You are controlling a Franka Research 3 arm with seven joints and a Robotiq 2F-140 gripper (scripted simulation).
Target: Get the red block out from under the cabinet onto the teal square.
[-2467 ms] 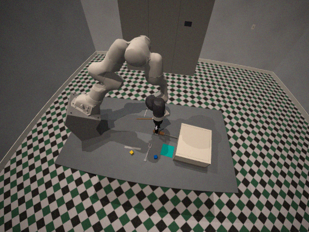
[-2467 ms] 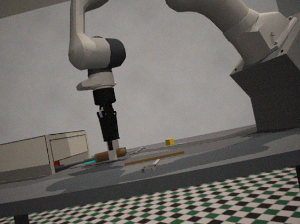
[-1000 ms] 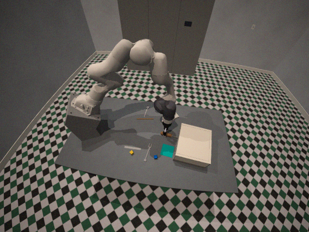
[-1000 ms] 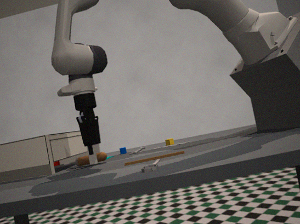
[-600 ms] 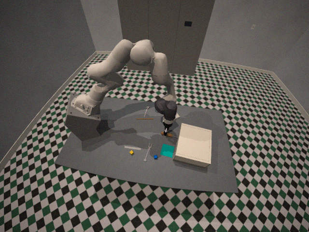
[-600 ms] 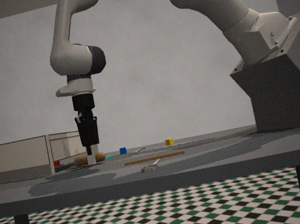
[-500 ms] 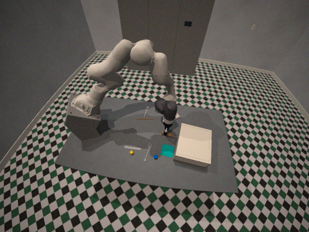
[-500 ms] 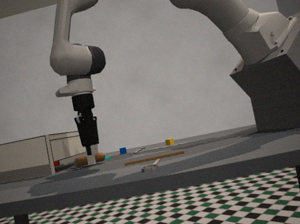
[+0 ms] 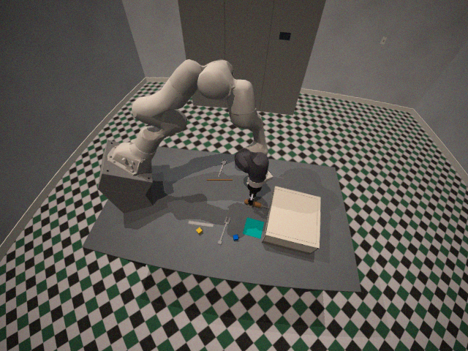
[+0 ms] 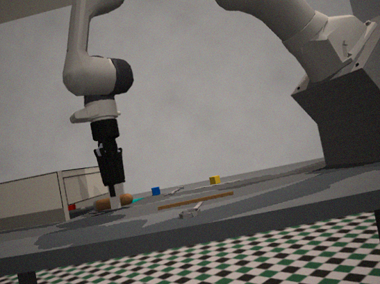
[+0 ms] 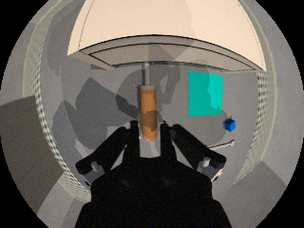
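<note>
My hand is 150 mm to the left of the teal square, 40 mm above it and 10 mm short of it. Also, from my hand: grey forked tool 180 mm to the right, 160 mm behind, 30 mm below; blue block 220 mm to the right, 90 mm behind, 20 mm below; hook tool 130 mm ahead, 70 mm to the right, 20 mm below.
</note>
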